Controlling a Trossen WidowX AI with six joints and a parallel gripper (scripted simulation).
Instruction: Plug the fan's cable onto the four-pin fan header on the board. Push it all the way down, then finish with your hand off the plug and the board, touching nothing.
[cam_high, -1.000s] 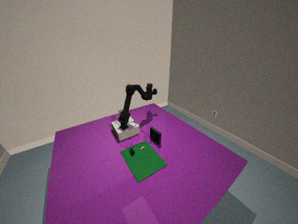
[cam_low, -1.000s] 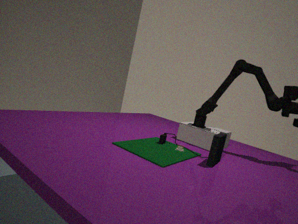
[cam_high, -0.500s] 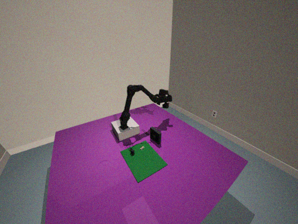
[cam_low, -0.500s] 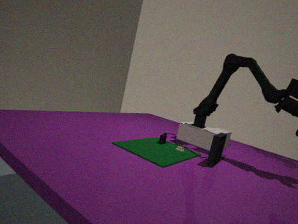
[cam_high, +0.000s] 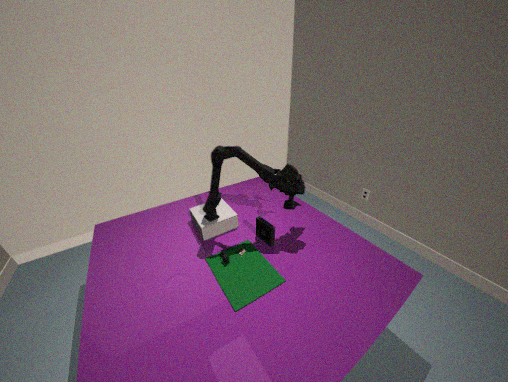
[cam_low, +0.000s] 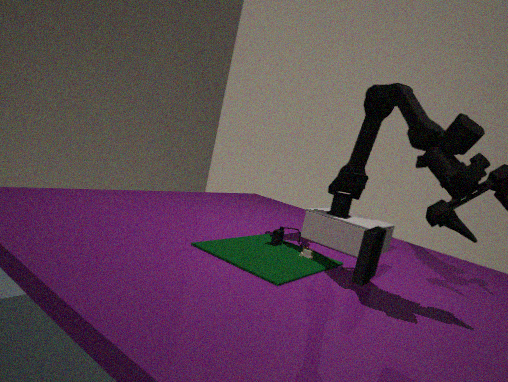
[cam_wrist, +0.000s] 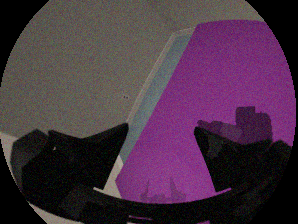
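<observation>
Right now my gripper tip is 47 cm to the left of the dark plug, 17 cm above it and 8 cm past it. Round my gripper tip: black fan: 24 cm to the right, 13 cm below, 6 cm behind; then header: 38 cm to the right, 19 cm below, 7 cm behind; then green board: 44 cm to the right, 20 cm below, 1 cm ahead.
</observation>
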